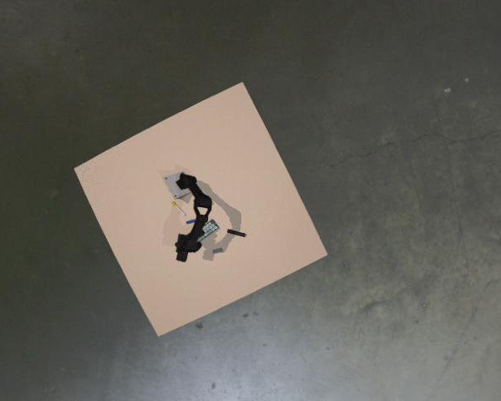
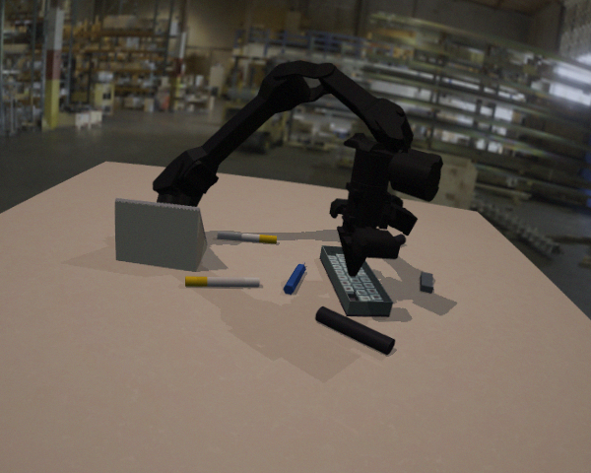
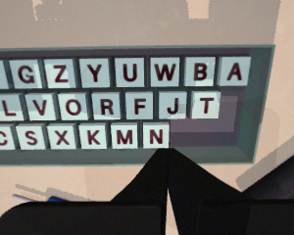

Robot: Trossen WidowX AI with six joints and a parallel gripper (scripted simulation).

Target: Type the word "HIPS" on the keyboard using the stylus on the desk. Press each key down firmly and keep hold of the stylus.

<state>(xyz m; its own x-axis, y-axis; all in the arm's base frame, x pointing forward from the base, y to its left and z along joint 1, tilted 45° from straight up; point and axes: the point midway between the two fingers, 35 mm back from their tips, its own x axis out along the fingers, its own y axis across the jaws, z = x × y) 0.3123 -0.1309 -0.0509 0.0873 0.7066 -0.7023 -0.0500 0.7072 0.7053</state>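
The stylus tip lies 11 cm to the left of my gripper tip, 6 cm behind it and 3 cm below it. The rest, counted from my gripper tip: grey block (17 cm ahead, 7 cm to the left, 4 cm below); then blue stylus (8 cm to the left, 7 cm behind, 3 cm below).
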